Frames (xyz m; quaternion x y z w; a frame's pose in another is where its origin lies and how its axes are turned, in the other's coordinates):
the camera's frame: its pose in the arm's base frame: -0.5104 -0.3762 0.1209 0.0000 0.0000 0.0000 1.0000
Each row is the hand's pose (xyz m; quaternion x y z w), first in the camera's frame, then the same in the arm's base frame.
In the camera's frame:
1: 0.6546 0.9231 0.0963 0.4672 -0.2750 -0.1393 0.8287
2: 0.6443 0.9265 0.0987 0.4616 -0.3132 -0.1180 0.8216
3: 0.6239 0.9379 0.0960 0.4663 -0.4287 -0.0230 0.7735
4: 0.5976 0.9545 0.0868 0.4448 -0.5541 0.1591 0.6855
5: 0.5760 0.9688 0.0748 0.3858 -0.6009 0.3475 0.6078
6: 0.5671 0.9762 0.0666 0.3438 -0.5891 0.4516 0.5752
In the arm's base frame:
1: 0.1442 0.5469 0.2172 0.4672 -0.2750 -0.1393 0.8287
2: 0.1339 0.5503 0.2196 0.4616 -0.3132 -0.1180 0.8216
3: 0.1135 0.5617 0.2169 0.4663 -0.4287 -0.0230 0.7735
4: 0.0872 0.5783 0.2077 0.4448 -0.5541 0.1591 0.6855
5: 0.0656 0.5926 0.1957 0.3858 -0.6009 0.3475 0.6078
6: 0.0567 0.6000 0.1875 0.3438 -0.5891 0.4516 0.5752

